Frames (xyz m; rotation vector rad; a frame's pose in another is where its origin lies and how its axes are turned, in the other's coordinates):
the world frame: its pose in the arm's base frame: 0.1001 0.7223 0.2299 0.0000 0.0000 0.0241
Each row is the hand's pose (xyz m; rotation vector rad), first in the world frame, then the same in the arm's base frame.
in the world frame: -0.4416 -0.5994 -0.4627 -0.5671 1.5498 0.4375
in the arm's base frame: -0.3269 0.1124 -0.2328 -0.5863 1.5443 0.4558
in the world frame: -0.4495 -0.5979 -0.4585 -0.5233 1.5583 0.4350
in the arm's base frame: -0.3349 0.1137 -0.2286 -0.5425 1.5533 0.4534
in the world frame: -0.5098 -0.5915 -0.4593 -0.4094 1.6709 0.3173
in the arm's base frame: -0.3953 0.1187 -0.2294 -0.4298 1.6670 0.3351
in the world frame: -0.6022 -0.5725 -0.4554 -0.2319 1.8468 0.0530
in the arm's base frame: -0.4881 0.1355 -0.2255 -0.2542 1.8441 0.0697
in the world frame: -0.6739 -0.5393 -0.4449 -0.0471 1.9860 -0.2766
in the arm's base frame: -0.5606 0.1669 -0.2150 -0.0710 1.9841 -0.2610
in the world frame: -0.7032 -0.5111 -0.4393 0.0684 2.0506 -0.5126
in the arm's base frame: -0.5906 0.1944 -0.2094 0.0436 2.0490 -0.4976
